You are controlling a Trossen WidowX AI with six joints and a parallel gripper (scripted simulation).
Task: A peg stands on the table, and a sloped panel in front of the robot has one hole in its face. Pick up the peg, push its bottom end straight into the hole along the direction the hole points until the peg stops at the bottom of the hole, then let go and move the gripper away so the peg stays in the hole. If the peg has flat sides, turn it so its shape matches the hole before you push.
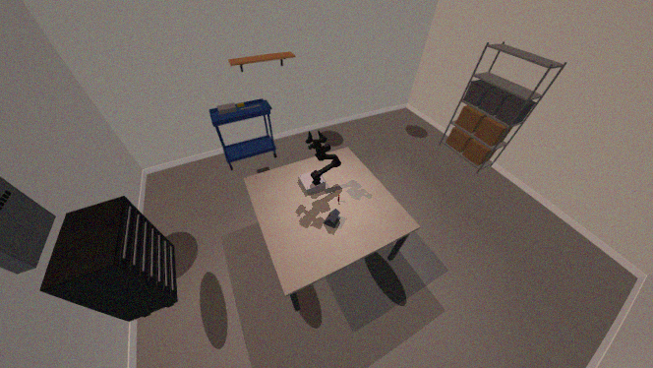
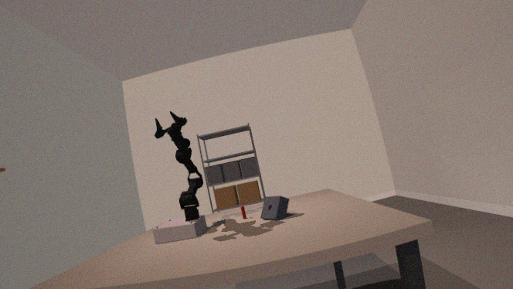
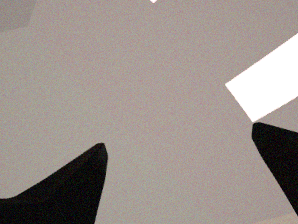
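The red peg is 32 cm ahead of my gripper tip, 6 cm to the left of it and 59 cm below it. Also, from my gripper tip: grey sloped panel: 46 cm ahead, 13 cm to the right, 60 cm below.
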